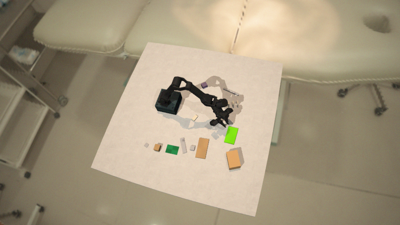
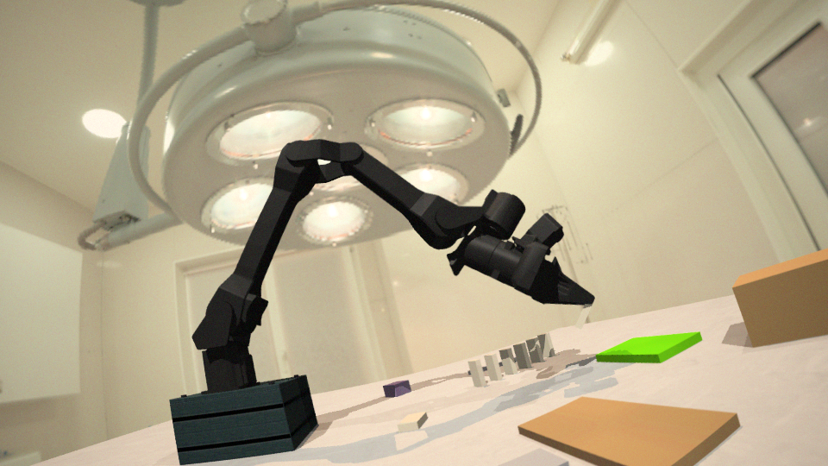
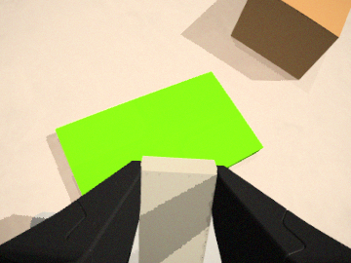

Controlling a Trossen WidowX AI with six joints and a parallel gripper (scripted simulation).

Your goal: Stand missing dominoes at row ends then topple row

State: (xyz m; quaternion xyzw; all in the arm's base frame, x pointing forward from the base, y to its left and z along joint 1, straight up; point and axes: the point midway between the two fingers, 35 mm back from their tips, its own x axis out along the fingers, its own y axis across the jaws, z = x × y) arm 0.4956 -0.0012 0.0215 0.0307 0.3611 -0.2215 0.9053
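My gripper tip is now 4 cm short of the bright green slab, 2 cm to the left of it and 8 cm above it. From my gripper tip the other things lie so: tan box: 13 cm ahead, 20 cm to the right, 6 cm below; then dark green tile: 33 cm behind, 29 cm to the right, 9 cm below; then orange slab: 12 cm behind, 20 cm to the right, 8 cm below.
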